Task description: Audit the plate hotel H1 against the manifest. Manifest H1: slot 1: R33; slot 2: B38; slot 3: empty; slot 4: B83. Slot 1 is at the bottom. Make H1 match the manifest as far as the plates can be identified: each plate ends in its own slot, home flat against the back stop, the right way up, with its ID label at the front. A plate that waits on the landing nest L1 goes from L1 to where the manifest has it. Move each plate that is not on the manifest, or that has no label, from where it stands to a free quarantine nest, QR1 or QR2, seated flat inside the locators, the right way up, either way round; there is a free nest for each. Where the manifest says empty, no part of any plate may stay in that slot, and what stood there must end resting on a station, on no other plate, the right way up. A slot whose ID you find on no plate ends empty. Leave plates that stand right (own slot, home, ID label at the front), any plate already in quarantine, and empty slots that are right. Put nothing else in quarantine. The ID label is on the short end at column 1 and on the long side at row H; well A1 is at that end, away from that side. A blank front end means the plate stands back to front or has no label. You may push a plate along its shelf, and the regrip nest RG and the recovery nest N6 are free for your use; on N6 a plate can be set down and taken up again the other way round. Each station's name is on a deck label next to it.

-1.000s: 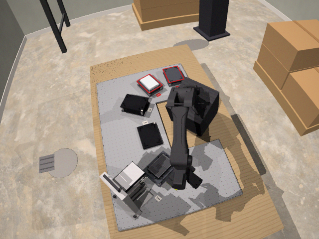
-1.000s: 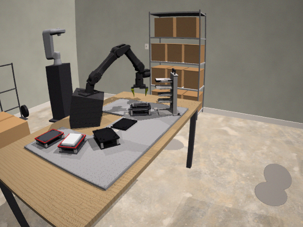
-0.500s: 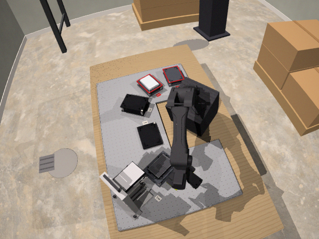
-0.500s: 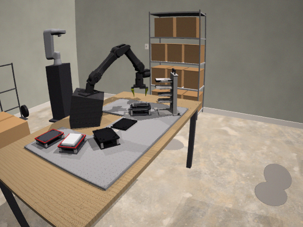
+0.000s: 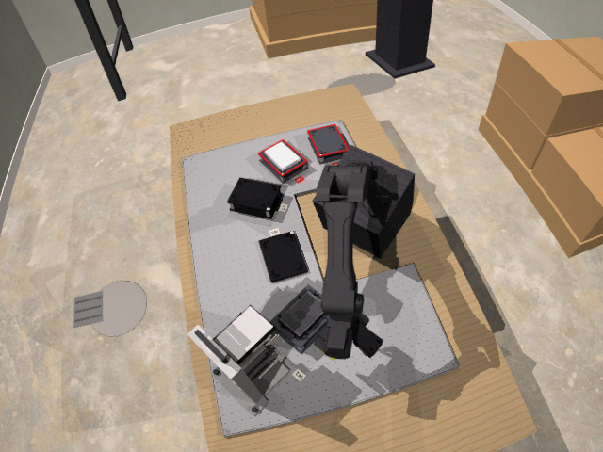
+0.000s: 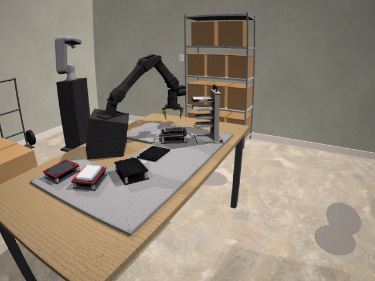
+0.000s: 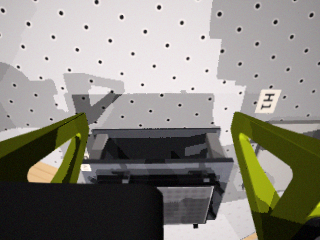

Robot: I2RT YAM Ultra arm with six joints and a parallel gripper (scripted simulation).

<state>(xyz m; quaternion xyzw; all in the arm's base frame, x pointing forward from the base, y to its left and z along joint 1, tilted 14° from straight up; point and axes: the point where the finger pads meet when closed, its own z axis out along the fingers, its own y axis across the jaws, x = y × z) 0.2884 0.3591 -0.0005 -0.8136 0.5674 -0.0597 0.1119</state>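
Now: the dark well plate 130 mm to the right of my hand, 50 mm ahead of it and 40 mm below it. Round my hand: RG deck label: 170 mm to the right, 110 mm below, 50 mm behind; then H1 deck label: 140 mm ahead, 110 mm below, 10 mm to the left; then regrip nest: 130 mm to the right, 50 mm below, 50 mm ahead.
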